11 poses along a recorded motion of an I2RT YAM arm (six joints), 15 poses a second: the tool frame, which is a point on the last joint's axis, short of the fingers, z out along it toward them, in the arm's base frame.
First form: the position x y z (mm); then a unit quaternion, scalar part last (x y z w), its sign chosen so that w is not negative.
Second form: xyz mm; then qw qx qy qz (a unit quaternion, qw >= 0). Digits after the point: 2 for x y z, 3 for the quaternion.
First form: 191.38 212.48 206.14 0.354 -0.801 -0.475 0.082
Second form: 191.38 212.48 206.14 0.082 0.354 -0.801 -0.475
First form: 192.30 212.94 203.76 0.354 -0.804 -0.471 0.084
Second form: 192.30 212.94 203.76 0.084 0.354 -0.804 -0.471
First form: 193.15 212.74 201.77 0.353 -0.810 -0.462 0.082
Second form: 193.15 212.74 201.77 0.082 0.353 -0.810 -0.462
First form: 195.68 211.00 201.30 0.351 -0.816 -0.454 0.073
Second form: 195.68 211.00 201.30 0.073 0.351 -0.816 -0.454
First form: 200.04 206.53 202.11 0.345 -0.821 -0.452 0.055
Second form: 200.04 206.53 202.11 0.055 0.345 -0.821 -0.452
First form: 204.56 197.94 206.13 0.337 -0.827 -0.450 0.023
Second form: 204.56 197.94 206.13 0.023 0.337 -0.827 -0.450
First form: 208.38 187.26 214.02 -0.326 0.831 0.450 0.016
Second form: 208.38 187.26 214.02 0.016 -0.326 0.831 0.450
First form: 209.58 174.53 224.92 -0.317 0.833 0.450 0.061
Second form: 209.58 174.53 224.92 0.061 -0.317 0.833 0.450
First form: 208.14 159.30 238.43 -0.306 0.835 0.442 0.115
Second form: 208.14 159.30 238.43 0.115 -0.306 0.835 0.442
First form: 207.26 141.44 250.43 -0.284 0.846 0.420 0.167
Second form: 207.26 141.44 250.43 0.167 -0.284 0.846 0.420
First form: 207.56 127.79 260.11 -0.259 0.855 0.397 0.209
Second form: 207.56 127.79 260.11 0.209 -0.259 0.855 0.397
